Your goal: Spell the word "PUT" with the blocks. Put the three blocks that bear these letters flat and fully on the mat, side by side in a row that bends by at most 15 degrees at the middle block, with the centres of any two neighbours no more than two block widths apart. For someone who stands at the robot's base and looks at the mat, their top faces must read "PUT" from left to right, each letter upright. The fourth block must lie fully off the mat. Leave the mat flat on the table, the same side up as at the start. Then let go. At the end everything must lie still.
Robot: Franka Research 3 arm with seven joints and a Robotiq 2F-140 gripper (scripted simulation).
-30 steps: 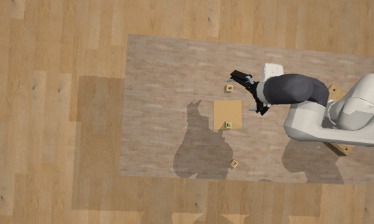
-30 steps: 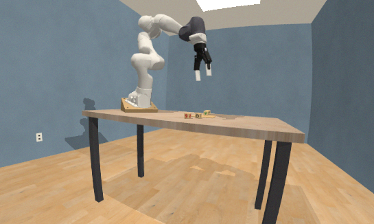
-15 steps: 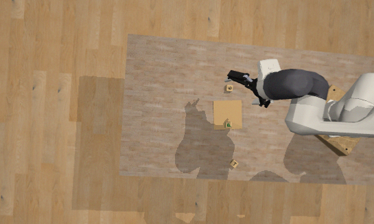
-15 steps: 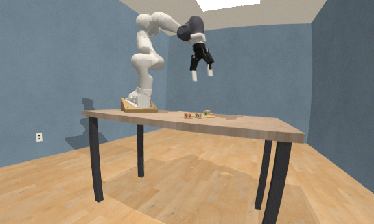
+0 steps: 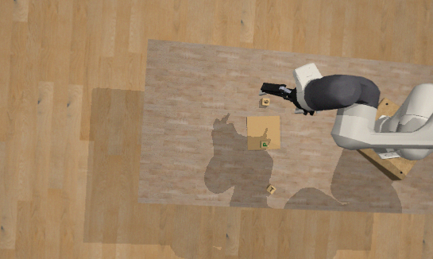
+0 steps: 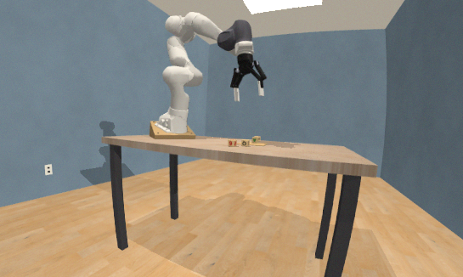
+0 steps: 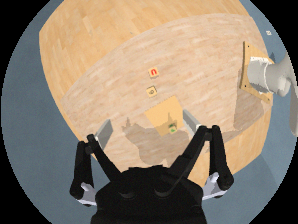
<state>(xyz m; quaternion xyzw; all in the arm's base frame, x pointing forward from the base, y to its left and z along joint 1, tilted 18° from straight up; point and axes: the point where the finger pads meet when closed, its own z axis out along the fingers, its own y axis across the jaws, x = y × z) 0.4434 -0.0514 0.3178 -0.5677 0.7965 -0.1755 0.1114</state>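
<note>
The red U block lies 22 cm below my hand, 7 cm to the right of it and 4 cm behind it. From my hand the other things lie so: green P block (21 cm below, 17 cm to the left, 1 cm behind); then block marked 6 (22 cm below, 1 cm to the right); then tan mat (23 cm below, 12 cm to the left, 1 cm behind).
</note>
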